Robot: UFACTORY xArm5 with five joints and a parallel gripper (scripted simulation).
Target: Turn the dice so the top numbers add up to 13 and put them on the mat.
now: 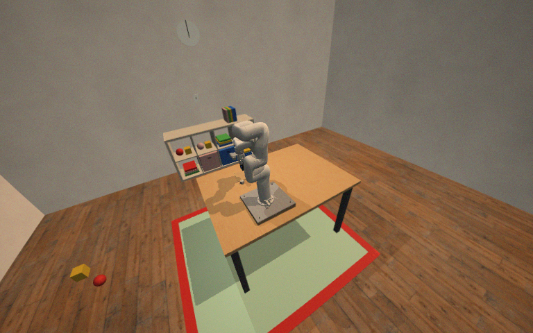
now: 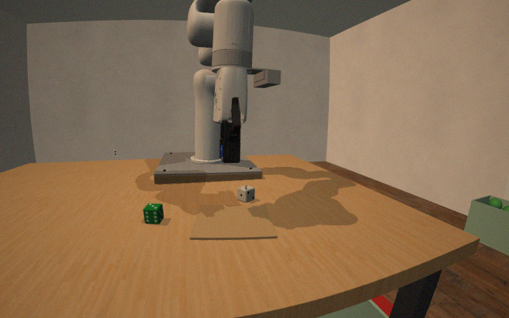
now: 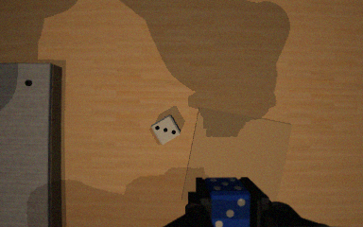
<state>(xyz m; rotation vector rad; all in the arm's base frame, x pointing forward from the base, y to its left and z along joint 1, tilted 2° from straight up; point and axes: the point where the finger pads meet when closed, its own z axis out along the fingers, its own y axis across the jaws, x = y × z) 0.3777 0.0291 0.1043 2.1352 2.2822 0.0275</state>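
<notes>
Right now my hand is 5 cm short of the tan mat and 12 cm above it. Round my hand: green die 3 cm ahead, 15 cm to the right, 11 cm below; blue die 1 cm below; white die 6 cm behind, 4 cm to the left, 11 cm below.
</notes>
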